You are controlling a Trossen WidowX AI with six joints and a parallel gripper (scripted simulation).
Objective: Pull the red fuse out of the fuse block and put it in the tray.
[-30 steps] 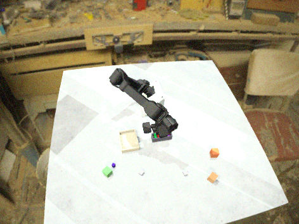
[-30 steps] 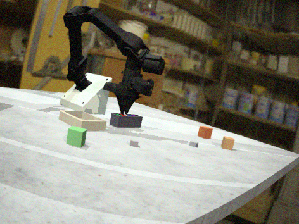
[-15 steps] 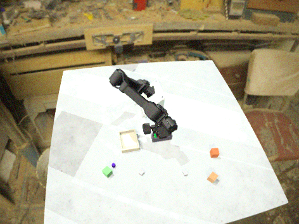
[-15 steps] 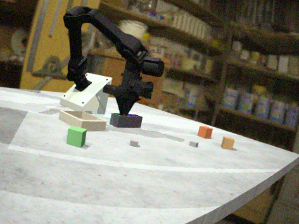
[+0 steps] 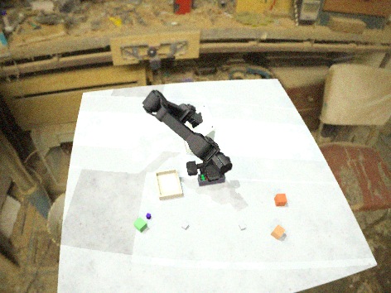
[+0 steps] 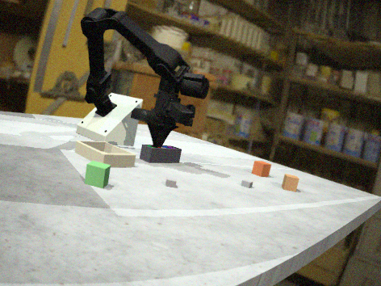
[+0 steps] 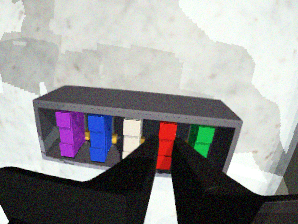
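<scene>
Right now my gripper tip is 1 cm above the red fuse. Round my gripper tip: blue fuse 4 cm to the left, 1 cm below; then green fuse 2 cm to the right, 1 cm below; then white fuse 2 cm to the left, 1 cm below.
</scene>
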